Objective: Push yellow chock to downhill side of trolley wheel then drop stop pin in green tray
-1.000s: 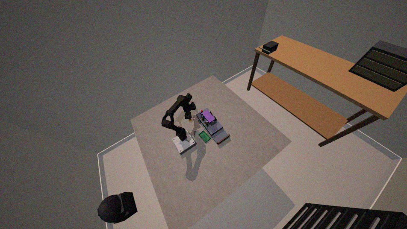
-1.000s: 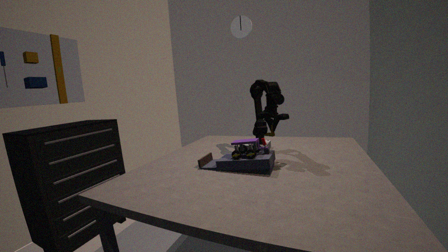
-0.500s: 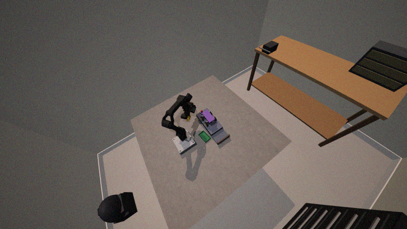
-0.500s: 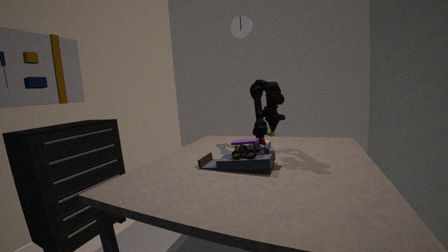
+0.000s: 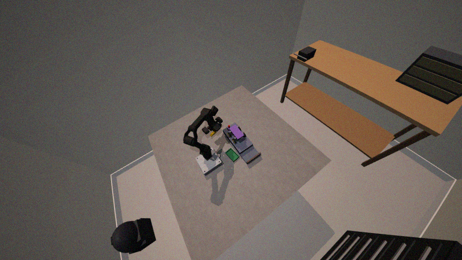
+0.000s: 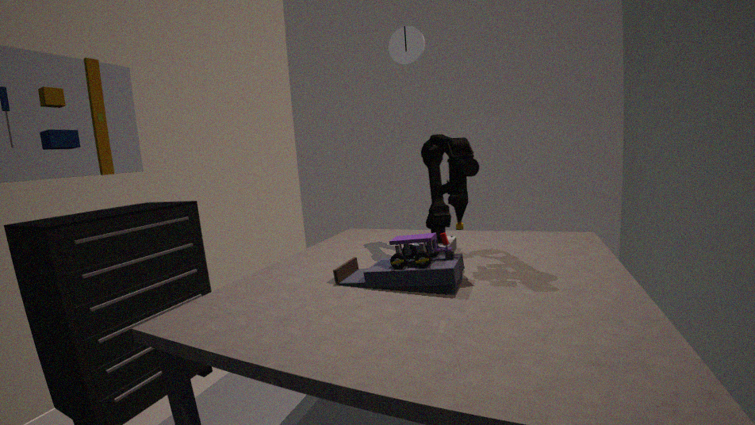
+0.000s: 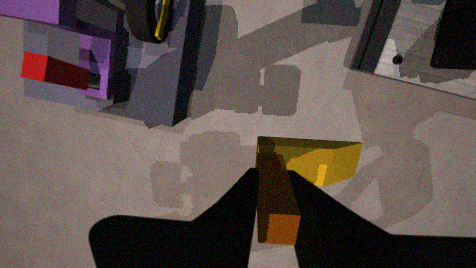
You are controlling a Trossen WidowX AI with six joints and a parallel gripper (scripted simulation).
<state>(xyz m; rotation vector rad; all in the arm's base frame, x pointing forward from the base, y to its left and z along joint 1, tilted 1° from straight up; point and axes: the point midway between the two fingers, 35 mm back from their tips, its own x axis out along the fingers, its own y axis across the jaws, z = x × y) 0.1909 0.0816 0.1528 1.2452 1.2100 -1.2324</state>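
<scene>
Right now my gripper tip is 13 cm short of the red-headed stop pin, 5 cm above it and 4 cm to the left of it. Round my gripper tip: purple trolley (14 cm to the right, 13 cm ahead, 6 cm below); then grey ramp (15 cm to the right, 13 cm below, 13 cm ahead); then yellow chock (2 cm behind, 1 cm below).
</scene>
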